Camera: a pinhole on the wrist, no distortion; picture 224 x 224 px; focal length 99.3 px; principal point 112.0 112.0 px. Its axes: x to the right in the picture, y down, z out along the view. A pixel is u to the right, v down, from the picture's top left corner.
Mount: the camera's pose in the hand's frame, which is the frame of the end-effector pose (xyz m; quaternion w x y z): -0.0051 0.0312 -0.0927 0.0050 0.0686 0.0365 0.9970
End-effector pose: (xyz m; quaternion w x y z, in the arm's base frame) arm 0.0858 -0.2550 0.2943 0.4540 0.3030 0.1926 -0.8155
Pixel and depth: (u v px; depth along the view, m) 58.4 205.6 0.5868
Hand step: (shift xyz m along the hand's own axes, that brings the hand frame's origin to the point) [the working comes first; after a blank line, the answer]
In the camera's frame: -0.3167 0.5531 0.5868

0.3864 -0.4829 0.4844
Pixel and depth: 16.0 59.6 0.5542
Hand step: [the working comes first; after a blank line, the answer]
In the camera's frame: -0.5358 -0.2924 0.5542

0.6031 0.3548 0.3602
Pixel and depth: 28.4 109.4 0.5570
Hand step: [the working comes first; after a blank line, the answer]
In the camera's frame: -0.4689 -0.0146 0.5570

0.5359 0.0789 0.3925
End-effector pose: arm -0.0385 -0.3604 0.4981 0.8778 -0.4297 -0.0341 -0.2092
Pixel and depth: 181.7 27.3 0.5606
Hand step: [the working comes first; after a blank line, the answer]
In the camera's frame: 0.3935 -0.4782 0.5606

-0.3156 0.5544 0.4797
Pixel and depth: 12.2 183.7 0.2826
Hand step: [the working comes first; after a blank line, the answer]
In the camera's frame: -0.2840 0.2041 0.2826

0.3140 -0.1562 0.1627
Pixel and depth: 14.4 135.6 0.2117
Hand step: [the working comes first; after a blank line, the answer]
In the camera's frame: -0.2081 0.0503 0.2117

0.2298 -0.0068 0.0918
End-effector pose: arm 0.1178 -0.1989 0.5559 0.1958 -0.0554 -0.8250 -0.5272
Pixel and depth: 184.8 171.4 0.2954
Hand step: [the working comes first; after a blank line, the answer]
In the camera's frame: 0.2166 0.1767 0.2954

-0.1800 -0.1205 0.2417
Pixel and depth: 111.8 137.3 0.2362
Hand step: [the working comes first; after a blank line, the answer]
In the camera's frame: -0.0005 0.0602 0.2362

0.0275 -0.0118 0.1450
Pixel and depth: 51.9 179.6 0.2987
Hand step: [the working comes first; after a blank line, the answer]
In the camera's frame: -0.1808 0.2033 0.2987

0.2139 -0.1528 0.1927
